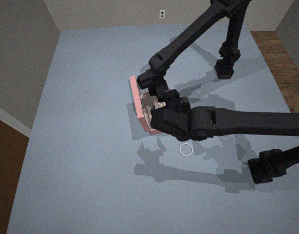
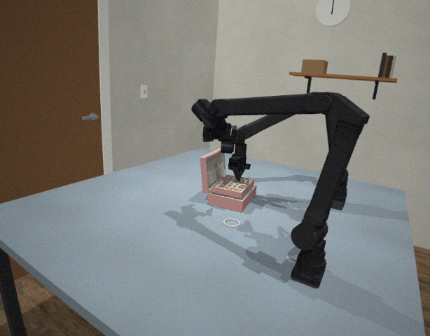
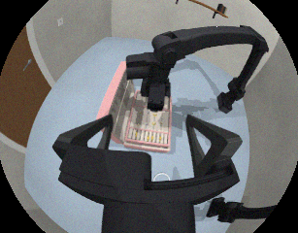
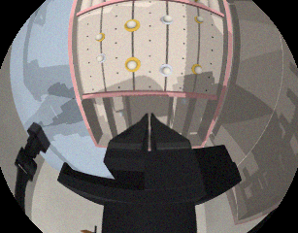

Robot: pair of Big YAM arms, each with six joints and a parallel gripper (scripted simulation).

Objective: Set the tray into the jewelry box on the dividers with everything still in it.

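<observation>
My right hand is 10 mm short of the pink jewelry box, 70 mm to the right of it and 30 mm below it. Also, from my right hand: pink tray: 10 mm behind, 70 mm to the left.
</observation>
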